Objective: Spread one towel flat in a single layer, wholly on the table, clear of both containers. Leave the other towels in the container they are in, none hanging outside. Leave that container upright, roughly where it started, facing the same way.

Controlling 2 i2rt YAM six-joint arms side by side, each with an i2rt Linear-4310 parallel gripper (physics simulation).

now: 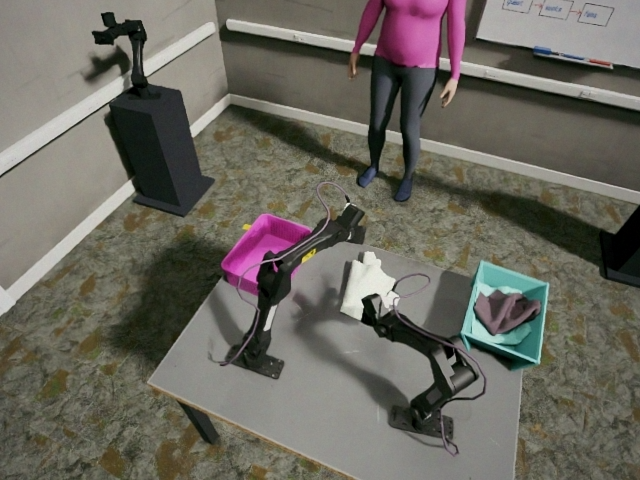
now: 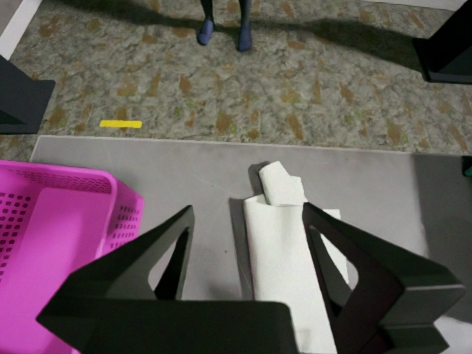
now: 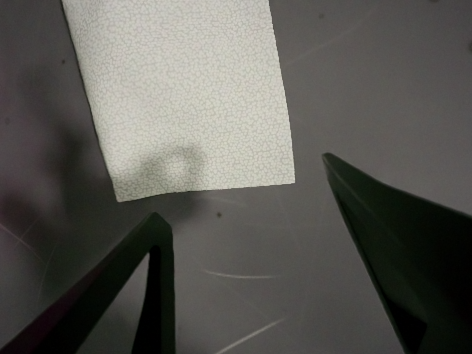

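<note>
A white towel lies folded on the table, with a narrow flap sticking out at its far end. My left gripper is open and empty, raised above the far part of the table beyond the towel's far end. My right gripper is open and empty, over the towel's near edge. A teal container stands upright at the right, holding a mauve towel on top of a pale teal towel. No towel hangs outside it.
An empty magenta basket stands at the table's far left corner. A person stands on the floor beyond the table. A dark pedestal carrying another black arm stands on the floor at the back left.
</note>
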